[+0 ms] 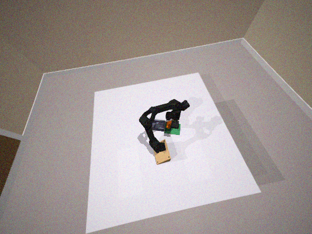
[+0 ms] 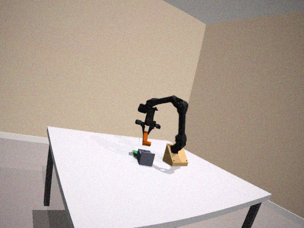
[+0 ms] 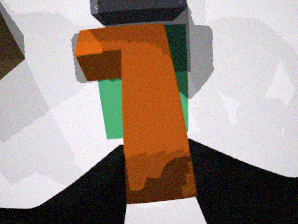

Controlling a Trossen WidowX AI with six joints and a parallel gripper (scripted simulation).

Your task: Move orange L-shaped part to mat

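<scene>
My gripper tip is now 10 mm to the right of the green mat and 170 mm above it. Also, from my gripper tip: orange L-shaped part 40 mm to the left, 30 mm below.
</scene>
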